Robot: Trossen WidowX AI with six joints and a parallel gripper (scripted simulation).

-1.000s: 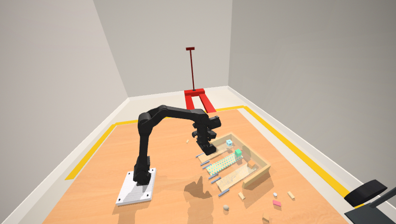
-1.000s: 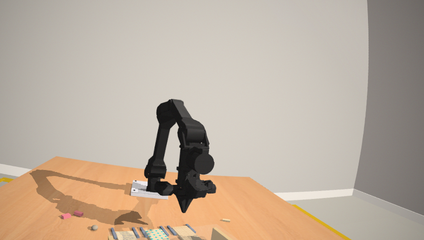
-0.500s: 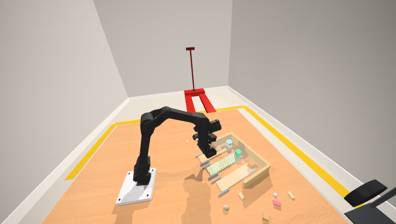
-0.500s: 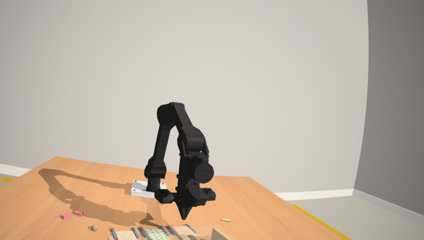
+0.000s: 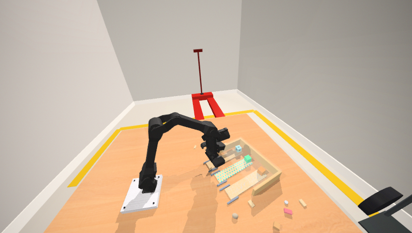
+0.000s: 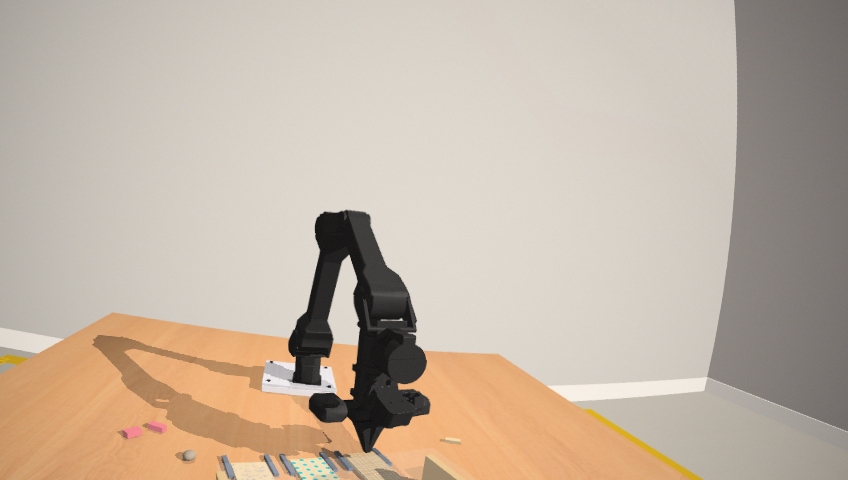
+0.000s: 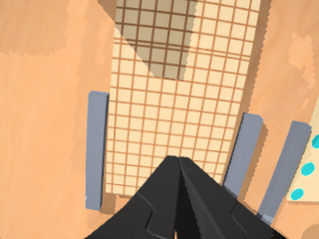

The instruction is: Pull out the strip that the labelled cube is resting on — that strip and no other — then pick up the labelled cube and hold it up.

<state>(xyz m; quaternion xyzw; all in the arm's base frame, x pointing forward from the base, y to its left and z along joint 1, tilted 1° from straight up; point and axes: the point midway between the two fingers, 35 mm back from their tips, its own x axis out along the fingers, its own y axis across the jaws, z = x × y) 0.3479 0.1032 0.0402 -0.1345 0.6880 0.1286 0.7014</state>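
Right now the labelled cube is 190 mm ahead of my gripper tip and 80 mm to the left of it. The rest, counted from my gripper tip: stone: 50 mm ahead, 280 mm to the right, 20 mm below.
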